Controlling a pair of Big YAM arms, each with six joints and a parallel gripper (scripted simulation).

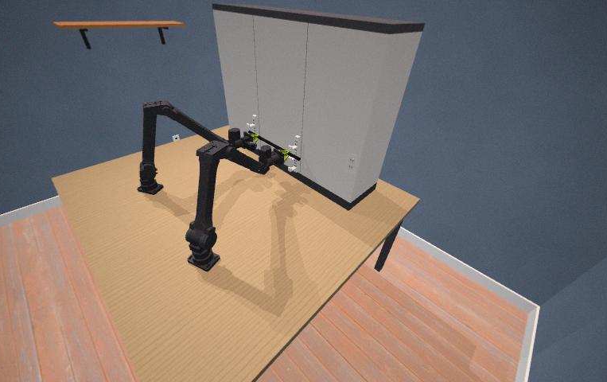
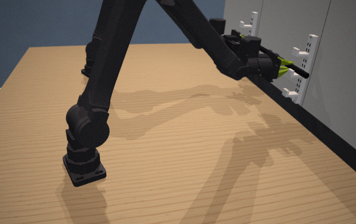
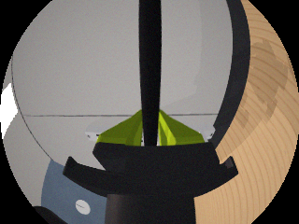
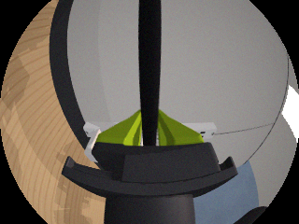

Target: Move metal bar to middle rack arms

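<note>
Right now my right hand is 1 cm past the metal bar and 15 cm to the right of it. Round my right hand: black base strip: 3 cm ahead, 13 cm to the left, 16 cm below; then grey wall panel: 18 cm ahead, 13 cm to the left, 26 cm above.
Right now the metal bar is 15 cm to the right of my left hand and 1 cm ahead of it. From my left hand the other things lie so: black base strip: 17 cm to the right, 16 cm below, 4 cm ahead; then grey wall panel: 26 cm above, 19 cm ahead, 17 cm to the right.
</note>
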